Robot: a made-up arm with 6 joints. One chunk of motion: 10 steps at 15 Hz.
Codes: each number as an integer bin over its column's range. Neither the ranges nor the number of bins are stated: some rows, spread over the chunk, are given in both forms.
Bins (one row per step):
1: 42 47 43 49 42 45
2: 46 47 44 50 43 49
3: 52 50 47 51 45 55
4: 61 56 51 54 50 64
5: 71 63 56 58 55 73
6: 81 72 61 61 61 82
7: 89 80 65 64 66 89
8: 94 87 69 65 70 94
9: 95 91 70 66 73 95
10: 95 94 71 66 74 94
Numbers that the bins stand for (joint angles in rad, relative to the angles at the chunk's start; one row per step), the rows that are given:
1: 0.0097 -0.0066 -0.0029 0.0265 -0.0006 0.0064
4: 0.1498 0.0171 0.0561 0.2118 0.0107 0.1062
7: 0.3563 0.0801 0.1593 0.5825 0.0333 0.2375
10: 0.4005 0.1169 0.2035 0.6567 0.0446 0.2637
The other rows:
2: 0.0392 -0.0066 0.0044 0.0635 0.0008 0.0274
3: 0.0834 0.0013 0.0266 0.1006 0.0036 0.0589
5: 0.2235 0.0355 0.0929 0.3601 0.0178 0.1534
6: 0.2973 0.0591 0.1298 0.4713 0.0263 0.2007
8: 0.3931 0.0985 0.1888 0.6196 0.0390 0.2637
9: 0.4005 0.1090 0.1962 0.6567 0.0432 0.2690

